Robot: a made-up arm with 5 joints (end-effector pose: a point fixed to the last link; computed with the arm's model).
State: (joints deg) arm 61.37 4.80 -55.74 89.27 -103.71
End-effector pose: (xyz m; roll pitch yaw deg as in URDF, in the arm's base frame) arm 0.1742 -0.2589 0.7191 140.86 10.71 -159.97
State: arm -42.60 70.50 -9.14 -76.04 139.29
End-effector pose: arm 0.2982 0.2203 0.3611 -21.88 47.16 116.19
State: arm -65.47 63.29 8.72 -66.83 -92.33
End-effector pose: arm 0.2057 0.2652 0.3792 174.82 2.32 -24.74
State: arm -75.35 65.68 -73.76 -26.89 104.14
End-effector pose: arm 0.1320 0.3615 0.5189 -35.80 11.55 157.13
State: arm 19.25 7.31 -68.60 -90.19 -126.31
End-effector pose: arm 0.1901 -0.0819 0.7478 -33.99 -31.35 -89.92
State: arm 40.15 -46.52 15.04 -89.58 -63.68
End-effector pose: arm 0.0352 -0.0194 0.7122 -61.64 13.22 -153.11
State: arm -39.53 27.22 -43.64 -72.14 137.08
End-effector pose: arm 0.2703 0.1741 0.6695 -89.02 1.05 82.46
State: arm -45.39 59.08 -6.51 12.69 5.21
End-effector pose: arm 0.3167 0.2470 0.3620 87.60 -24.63 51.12
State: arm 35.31 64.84 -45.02 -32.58 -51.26
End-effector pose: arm 0.3822 -0.2651 0.4684 -163.81 -37.61 -135.36
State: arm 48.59 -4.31 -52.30 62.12 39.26
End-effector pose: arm 0.2176 -0.1744 0.7899 8.67 -50.42 34.71
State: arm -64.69 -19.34 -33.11 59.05 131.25
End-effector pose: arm 0.1054 0.1245 0.7614 8.75 40.92 160.45
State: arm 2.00 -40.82 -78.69 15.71 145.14
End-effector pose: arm -0.0690 -0.0041 0.7994 -97.99 -11.29 33.65
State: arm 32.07 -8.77 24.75 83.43 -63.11
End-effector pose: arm 0.2339 -0.1482 0.5599 81.59 4.24 -95.49
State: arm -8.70 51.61 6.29 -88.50 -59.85
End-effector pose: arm 0.3735 0.0106 0.4685 -145.63 -25.61 -97.77
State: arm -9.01 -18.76 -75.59 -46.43 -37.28
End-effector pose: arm 0.0226 -0.0381 0.7778 -53.42 38.06 -120.70
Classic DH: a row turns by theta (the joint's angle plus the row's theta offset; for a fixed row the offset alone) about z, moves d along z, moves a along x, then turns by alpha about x. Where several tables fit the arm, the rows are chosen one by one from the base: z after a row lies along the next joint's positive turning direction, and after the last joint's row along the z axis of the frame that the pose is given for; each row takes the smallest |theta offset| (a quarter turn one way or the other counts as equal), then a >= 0, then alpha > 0; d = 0 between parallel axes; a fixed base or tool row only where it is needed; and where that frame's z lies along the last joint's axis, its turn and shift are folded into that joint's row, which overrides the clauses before.
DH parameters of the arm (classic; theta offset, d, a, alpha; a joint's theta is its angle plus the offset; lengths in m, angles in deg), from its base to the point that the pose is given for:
base (fixed): -26.57 0 0.0671 180
joint 1: -26.57 -0.44 0.03 90
joint 2: -71.57 0 0.2214 0
joint 3: 76.33 0 0.1204 0
joint 4: 85.24 0.01 -0.03 -90
joint 5: 0 -0.05 -0.02 -90
tool (fixed): 180 0 0 0

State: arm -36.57 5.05 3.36 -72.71 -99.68
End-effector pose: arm 0.2530 0.1011 0.6722 -115.38 4.18 -44.69
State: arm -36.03 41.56 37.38 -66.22 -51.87
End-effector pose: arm 0.3004 0.1377 0.4614 163.99 -37.03 -44.16
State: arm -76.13 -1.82 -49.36 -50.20 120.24
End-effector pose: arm 0.0687 0.1191 0.7845 -99.86 -5.70 136.38
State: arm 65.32 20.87 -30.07 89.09 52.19
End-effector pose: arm 0.2257 -0.3288 0.5788 81.98 -6.18 -12.70
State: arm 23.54 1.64 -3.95 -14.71 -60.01
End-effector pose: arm 0.2976 -0.1415 0.6957 -160.53 -28.55 -123.13
